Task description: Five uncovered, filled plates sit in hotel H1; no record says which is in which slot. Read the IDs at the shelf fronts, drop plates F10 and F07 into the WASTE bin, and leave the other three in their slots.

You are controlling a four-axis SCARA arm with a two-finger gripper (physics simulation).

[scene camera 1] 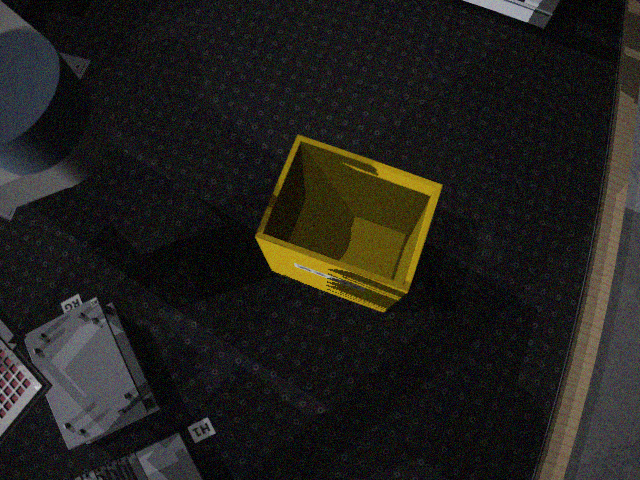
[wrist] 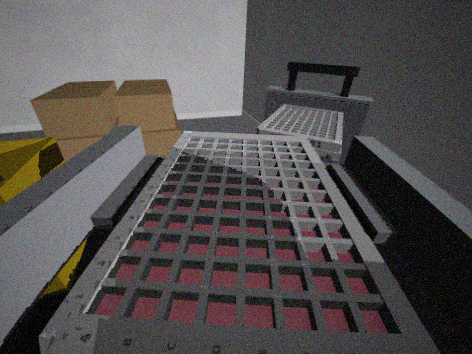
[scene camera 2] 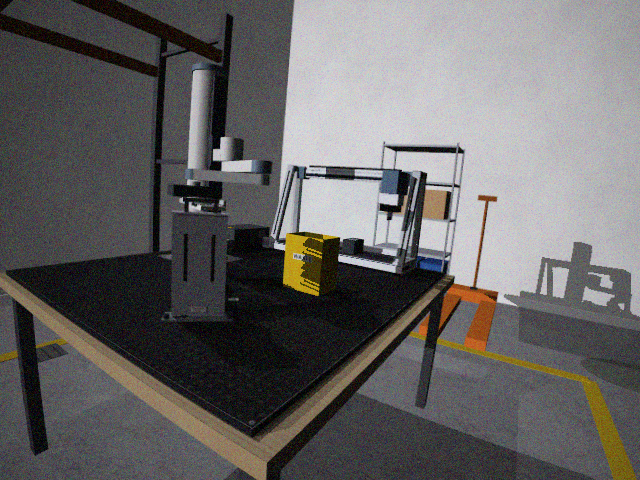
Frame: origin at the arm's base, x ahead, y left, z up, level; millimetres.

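Where they show: gripper, fingertip midpoint: [wrist: 244,150] [scene camera 2: 209,203].
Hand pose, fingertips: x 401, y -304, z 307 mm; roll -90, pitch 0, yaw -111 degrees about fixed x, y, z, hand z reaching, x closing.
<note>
Each offset is from my fingertips to the top centre of the thing. "*": to the spot under its first point.
My gripper [wrist: 244,150] is shut on a white, uncovered plate @(dx -19, dy +7, dz -7 mm) [wrist: 215,240] [scene camera 1: 11,384] with red-filled wells, held level between the finger pads. The held plate's ID front does not show. Hotel H1 [scene camera 2: 199,268] [wrist: 359,110] is a grey tower with a black handle; in the wrist view it stands behind and to the right of the held plate. Another white plate @(dx +120, dy -124, dz -29 mm) [wrist: 305,120] sits at the hotel's top, its ID too blurred to read. Lower slots are hidden. The yellow WASTE bin @(dx +245, dy +278, dz -95 mm) [scene camera 1: 294,258] [scene camera 2: 297,276] [wrist: 32,175] stands upright and open; its visible floor bears no plate.
A low grey stand [scene camera 1: 98,361] marked RG is beside the held plate in scene camera 1, near the H1 label @(* dx +145, dy -13, dz -294 mm) [scene camera 1: 201,429]. A white gantry machine [scene camera 2: 294,201] stands behind the bin. The arm's blue-grey cylinder [scene camera 1: 25,82] is left of the bin.
</note>
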